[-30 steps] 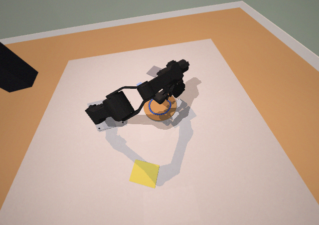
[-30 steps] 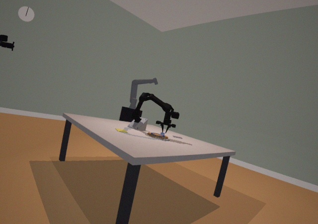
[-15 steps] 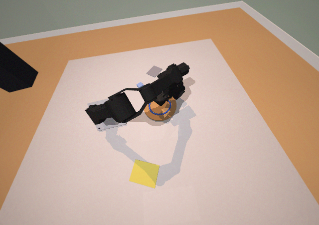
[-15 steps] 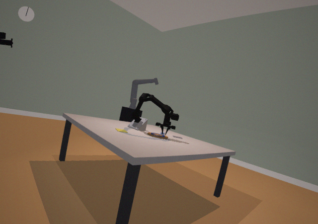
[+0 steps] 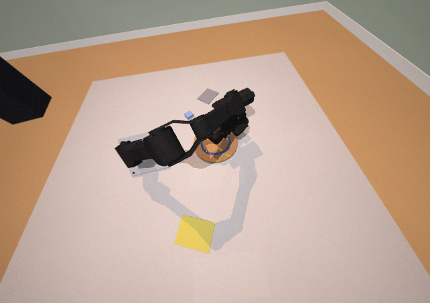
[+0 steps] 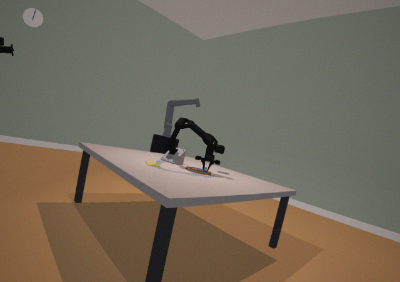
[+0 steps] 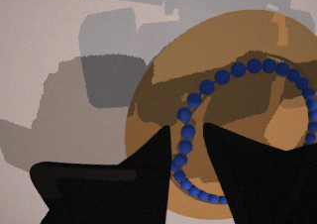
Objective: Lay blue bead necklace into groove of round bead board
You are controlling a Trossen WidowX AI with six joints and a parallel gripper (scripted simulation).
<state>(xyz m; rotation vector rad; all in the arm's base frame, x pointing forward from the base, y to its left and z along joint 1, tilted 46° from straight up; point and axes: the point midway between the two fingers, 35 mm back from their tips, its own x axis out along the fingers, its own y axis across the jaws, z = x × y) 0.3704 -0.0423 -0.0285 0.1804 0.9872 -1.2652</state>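
Right now my gripper tip is 60 mm past the round bead board, 10 mm to the left of it and 10 mm above it. Also, from my gripper tip: yellow square patch 330 mm to the right, 220 mm behind, 10 mm below; flat grey tile 300 mm to the left, 20 mm behind, 10 mm below; light blue cube 190 mm to the left, 150 mm behind, 10 mm below.
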